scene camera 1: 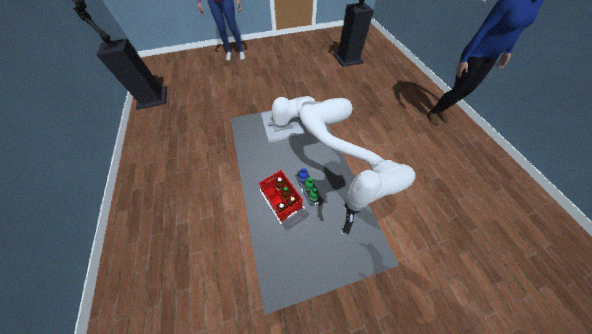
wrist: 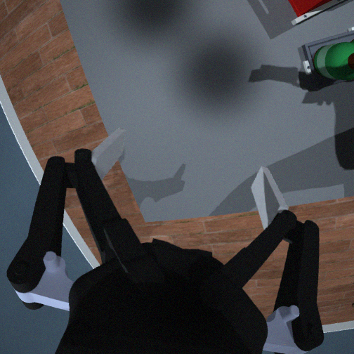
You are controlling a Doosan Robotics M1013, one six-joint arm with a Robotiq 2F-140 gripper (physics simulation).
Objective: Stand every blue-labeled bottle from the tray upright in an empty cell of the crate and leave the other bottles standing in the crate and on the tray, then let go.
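Places are measured from the arm's base along level axes (x left, y back, z up), in centimetres.
Pixels of known places: gripper, fingertip midpoint: (scene camera 1: pixel 344 219); arm's base, link origin: (scene camera 1: pixel 281 123).
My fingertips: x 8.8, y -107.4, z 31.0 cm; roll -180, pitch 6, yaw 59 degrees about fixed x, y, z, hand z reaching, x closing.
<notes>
Ahead of a thing's pixels: the offset from my fingertips to its top centre. "*": to the spot under its first point. Level surfaces: height alone.
A blue bottle {dz -18.2, dx -7.1, dy +46.3 cm} (scene camera 1: pixel 303 175) stands upright at the far end of the small dark tray (wrist: pixel 306 54). Two green bottles {dz -18.2, dx -5.4, dy +37.3 cm} (scene camera 1: pixel 309 184) {dz -18.2, dx -4.6, dy +28.8 cm} (scene camera 1: pixel 314 194) stand in the same tray; part of a green bottle (wrist: pixel 332 61) also shows in the wrist view. The red crate {* dz -26.3, dx -30.6, dy +19.3 cm} (scene camera 1: pixel 283 216) (wrist: pixel 307 6) stands left of the tray in the scene view. It holds several brown bottles, among them one with a white cap {dz -17.9, dx -26.2, dy +43.6 cm} (scene camera 1: pixel 279 183) and one with a green cap {dz -17.9, dx -24.1, dy +35.4 cm} (scene camera 1: pixel 285 192); its left side has empty cells. My gripper (scene camera 1: pixel 345 232) (wrist: pixel 190 159) is open and empty, raised to the right of the tray.
The grey mat {dz -34.3 cm} (scene camera 1: pixel 310 260) (wrist: pixel 165 100) lies under crate and tray. The white arm (scene camera 1: pixel 340 142) reaches over its right edge. Two dark pedestals (scene camera 1: pixel 131 72) (scene camera 1: pixel 354 35) and two people (scene camera 1: pixel 225 22) (scene camera 1: pixel 492 37) stand on the wooden floor beyond the mat.
</notes>
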